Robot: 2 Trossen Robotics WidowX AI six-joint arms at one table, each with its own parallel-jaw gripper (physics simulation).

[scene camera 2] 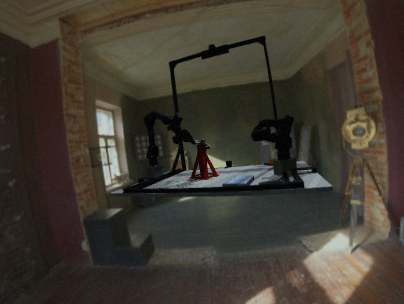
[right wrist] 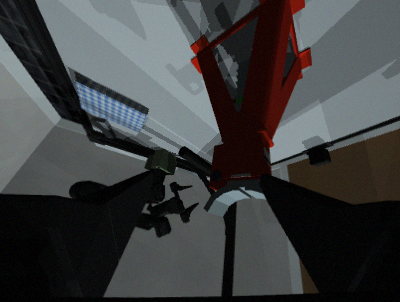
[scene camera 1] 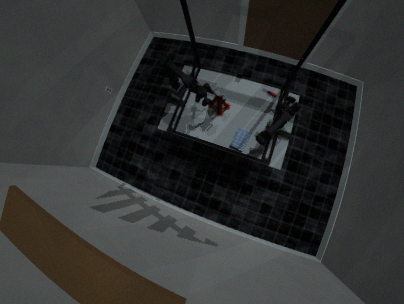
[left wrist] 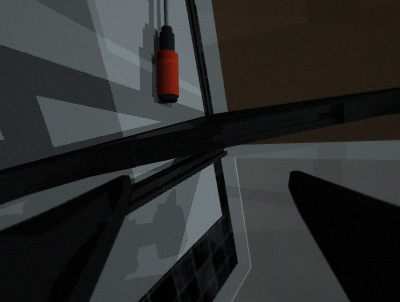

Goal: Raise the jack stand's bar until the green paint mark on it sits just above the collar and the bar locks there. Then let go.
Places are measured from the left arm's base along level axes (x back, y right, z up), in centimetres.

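Pixels of known places: left gripper, fingertip midpoint: (right wrist: 195, 194) (scene camera 1: 284, 102) (left wrist: 210, 180); right gripper, fingertip midpoint: (scene camera 2: 194, 143) (right wrist: 207, 177) (scene camera 1: 213, 98); left arm's base, link origin: (scene camera 2: 284, 158) (right wrist: 159, 171); right arm's base, link origin: (scene camera 2: 153, 164) (scene camera 1: 176, 86).
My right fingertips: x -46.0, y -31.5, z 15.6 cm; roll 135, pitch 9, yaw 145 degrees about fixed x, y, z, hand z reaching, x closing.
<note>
Ahead of a thing's pixels: the offset from my right fingertips to its top centre. "spot": to the spot under its first point. Level surfaces: height alone.
The red jack stand (scene camera 1: 219, 105) (scene camera 2: 202, 163) (right wrist: 245, 107) stands on the grey table {dz -24.2 cm} (scene camera 1: 251, 98) (scene camera 2: 313, 183). In the right wrist view its grey saddle {spot: dx +0.6, dy +5.5, dz +0.5 cm} (right wrist: 226, 199) tops the red collar {dx -1.7, dy +4.2, dz -1.3 cm} (right wrist: 241, 159). A small green mark {dx -1.8, dy +5.4, dz -13.1 cm} (right wrist: 238, 100) shows between the legs, below the collar. A black handle {spot: dx +4.5, dy +3.2, dz -3.8 cm} (right wrist: 193, 158) sticks out beside the collar. My right gripper (scene camera 1: 205, 98) (scene camera 2: 197, 142) (right wrist: 207, 177) is open, its fingers either side of the saddle and collar. My left gripper (scene camera 1: 261, 139) (left wrist: 210, 180) (right wrist: 195, 194) is open and empty, far from the stand.
A blue checked cloth {dx +36.5, dy +0.8, dz -21.7 cm} (scene camera 1: 240, 139) (scene camera 2: 239, 180) (right wrist: 109, 105) lies near the table's front edge. A red-handled screwdriver {dx +17.1, dy +52.2, dz -21.6 cm} (scene camera 1: 271, 92) (left wrist: 167, 74) lies at the back near the left arm. A black frame bar (left wrist: 193, 136) crosses the left wrist view. A small black cylinder (scene camera 2: 228, 163) stands at the back.
</note>
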